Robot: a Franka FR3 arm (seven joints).
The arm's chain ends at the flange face. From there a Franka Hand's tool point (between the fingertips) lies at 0.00 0.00 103.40 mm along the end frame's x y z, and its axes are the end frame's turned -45 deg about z.
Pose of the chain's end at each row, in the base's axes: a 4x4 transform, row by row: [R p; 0 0 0 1], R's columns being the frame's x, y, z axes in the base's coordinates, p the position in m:
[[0.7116 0.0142 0.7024 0.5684], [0.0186 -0.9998 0.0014 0.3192], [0.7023 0.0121 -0.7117 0.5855], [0 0 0 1]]
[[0.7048 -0.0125 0.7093 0.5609], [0.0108 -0.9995 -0.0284 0.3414], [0.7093 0.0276 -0.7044 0.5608], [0 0 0 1]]
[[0.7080 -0.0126 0.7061 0.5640], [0.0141 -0.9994 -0.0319 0.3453], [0.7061 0.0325 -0.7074 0.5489], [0 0 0 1]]
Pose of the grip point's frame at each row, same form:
[[0.4931 0.5132 0.7024 0.6410], [0.7201 -0.6938 0.0014 0.3193], [0.4880 0.5052 -0.7117 0.5119], [0 0 0 1]]
[[0.5072 0.4895 0.7093 0.6342], [0.7144 -0.6991 -0.0284 0.3385], [0.4820 0.5211 -0.7044 0.4880], [0 0 0 1]]
[[0.5095 0.4917 0.7061 0.6370], [0.7167 -0.6967 -0.0319 0.3420], [0.4763 0.5223 -0.7074 0.4758], [0 0 0 1]]

